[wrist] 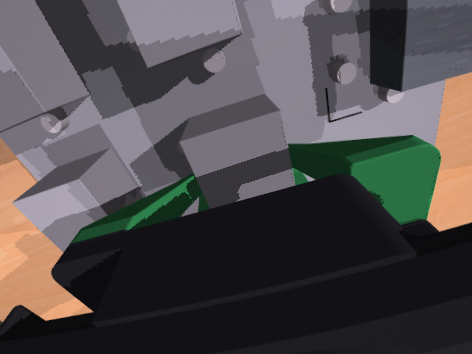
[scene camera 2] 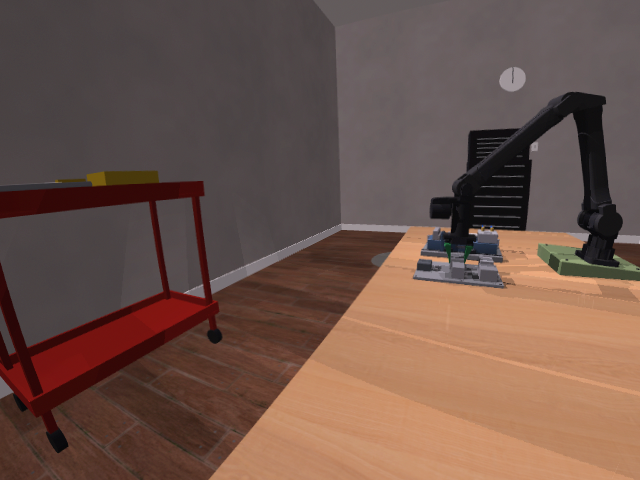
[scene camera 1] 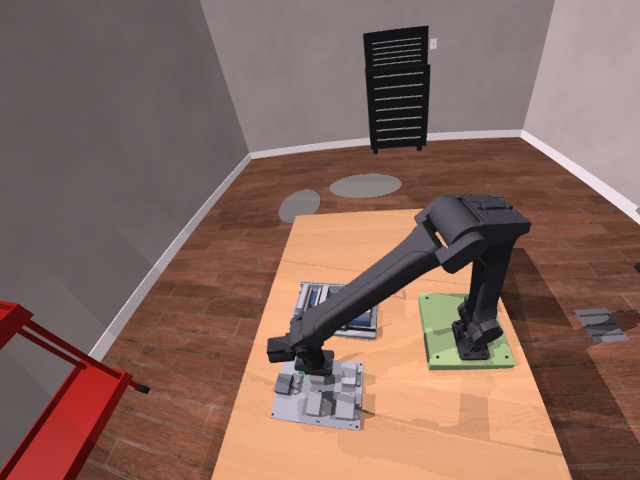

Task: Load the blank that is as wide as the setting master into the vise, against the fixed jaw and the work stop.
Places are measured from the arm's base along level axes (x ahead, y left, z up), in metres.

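Pixels of known places: gripper, between the fingertips: (wrist: pixel 245 166) (scene camera 1: pixel 319 372); arm's base, origin of its link: (scene camera 2: pixel 595 260) (scene camera 1: pixel 469 340).
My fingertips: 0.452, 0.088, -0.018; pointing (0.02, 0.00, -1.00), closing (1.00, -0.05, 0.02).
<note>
For each thing: its middle in the pictures, then the offset to it from my fingertips, as dx, dy, dz. "*": a spot on its surface instead.
- grey plate, middle of its body: (wrist: pixel 215 78) (scene camera 1: pixel 318 390) (scene camera 2: pixel 456 272) +0.001, +0.048, -0.016
- light grey blank, middle of its body: (wrist: pixel 244 167) (scene camera 1: pixel 319 372) (scene camera 2: pixel 456 262) +0.000, +0.003, +0.007
- darker block, middle of its body: (wrist: pixel 430 14) (scene camera 1: pixel 284 384) (scene camera 2: pixel 424 264) +0.104, +0.043, +0.001
- grey vise, middle of its body: (scene camera 1: pixel 333 304) (scene camera 2: pixel 461 241) -0.029, -0.228, +0.030
- smaller grey block, a spot on its surface: (wrist: pixel 75 192) * -0.076, +0.030, +0.024
My gripper (scene camera 1: pixel 316 373) (scene camera 2: pixel 458 258) (wrist: pixel 245 166) points down over the grey plate (scene camera 1: pixel 289 409) (wrist: pixel 390 122). Its green fingers are closed against two opposite sides of a light grey blank (wrist: pixel 235 145) in the back row. The blank is upright and low at the plate; whether it touches the plate is hidden. Other grey blanks (scene camera 1: pixel 314 403) (scene camera 1: pixel 345 405) (scene camera 1: pixel 349 373) stand on the plate. A darker block (scene camera 1: pixel 283 383) (scene camera 2: pixel 424 265) (wrist: pixel 440 47), seemingly the setting master, stands at the plate's left in scene camera 1. The blue and grey vise (scene camera 1: pixel 361 333) (scene camera 2: pixel 485 248) is behind the plate, partly hidden by the arm.
Small round pins (wrist: pixel 345 73) (wrist: pixel 214 60) stick up from the plate beside the blocks. A smaller grey block (wrist: pixel 75 192) is near the left finger in the wrist view. The green arm base (scene camera 1: pixel 439 330) is to the right. A red cart (scene camera 1: pixel 105 379) (scene camera 2: pixel 178 192) stands off the table's left edge.
</note>
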